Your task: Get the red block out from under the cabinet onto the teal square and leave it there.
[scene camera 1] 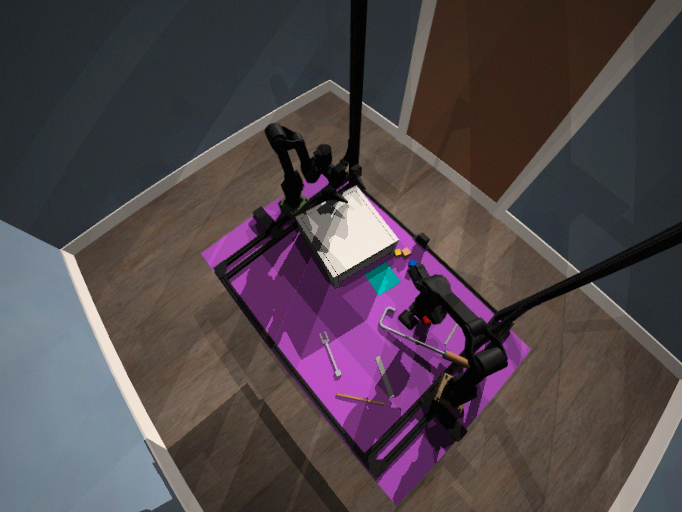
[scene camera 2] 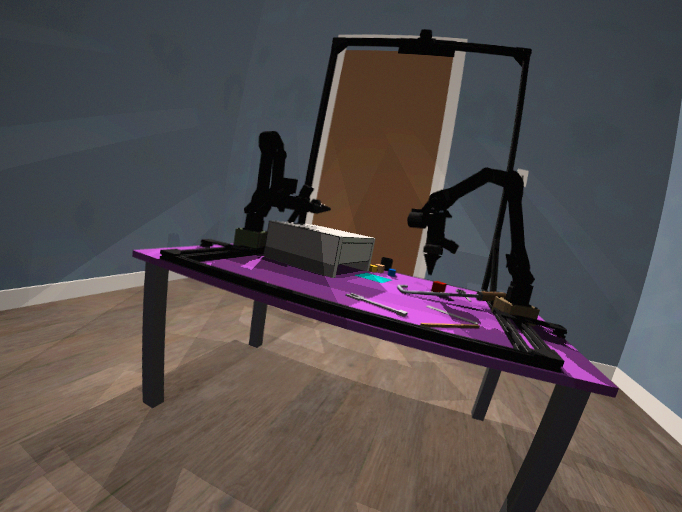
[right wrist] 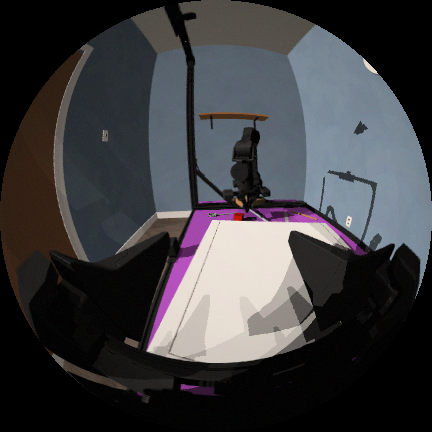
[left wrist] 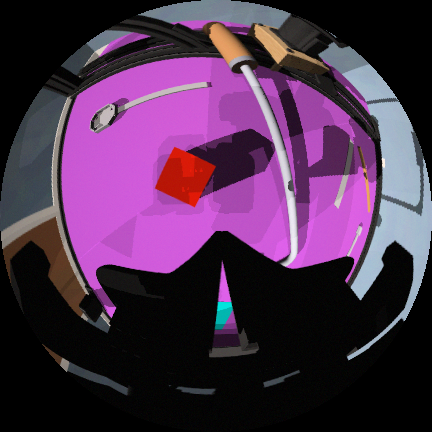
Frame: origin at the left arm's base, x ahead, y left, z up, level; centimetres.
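Seen in the pictures: left gripper, fingertip midpoint: [scene camera 1: 416,313] [scene camera 2: 429,274] [right wrist: 246,212] [left wrist: 220,236]; right gripper, fingertip midpoint: [scene camera 1: 356,195] [scene camera 2: 326,208] [right wrist: 231,237]; left arm's base, link origin: [scene camera 1: 453,392] [scene camera 2: 517,302]; right arm's base, link origin: [scene camera 1: 293,200] [scene camera 2: 252,230].
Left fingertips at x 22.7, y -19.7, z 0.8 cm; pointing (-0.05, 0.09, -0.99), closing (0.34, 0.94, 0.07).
Offsets run from my left fingertips to a thing's top centre. "pt": to the spot under its first point.
The red block {dx -4.8, dy -1.2, dz -2.3 cm} [scene camera 1: 426,319] [scene camera 2: 439,286] [left wrist: 185,176] [right wrist: 238,217] sits on the purple table beside the hooked rod, outside the cabinet and apart from the teal square. The teal square {pt dx +17.3, dy -8.3, dz -5.9 cm} [scene camera 1: 382,279] [scene camera 2: 373,277] [left wrist: 223,315] lies flat in front of the white cabinet {dx +38.4, dy -15.9, dz +7.6 cm} [scene camera 1: 358,231] [scene camera 2: 302,248] [right wrist: 250,260]. My left gripper [scene camera 2: 430,272] [left wrist: 220,236] is shut and empty, pointing down above the table near the red block, not touching it. Its fingertips are hard to make out in scene camera 1. My right gripper [scene camera 2: 328,208] [right wrist: 231,237] is open and empty above the cabinet.
The hooked rod [scene camera 1: 410,336] [left wrist: 280,145] with a wooden handle {dx -20.3, dy +8.2, dz -0.4 cm} [scene camera 1: 456,359] lies beside the red block. A blue block {dx +8.8, dy -19.9, dz -3.4 cm} [scene camera 1: 413,263] [scene camera 2: 392,272] and yellow and orange blocks stand near the cabinet's corner. A wrench {dx +21.8, dy +27.4, dz -5.1 cm} [scene camera 1: 330,355], a flat grey bar {dx +0.4, dy +25.3, dz -5.8 cm} [scene camera 1: 384,376] and a thin wooden stick {dx +4.7, dy +36.2, dz -5.2 cm} [scene camera 1: 359,399] lie on the table.
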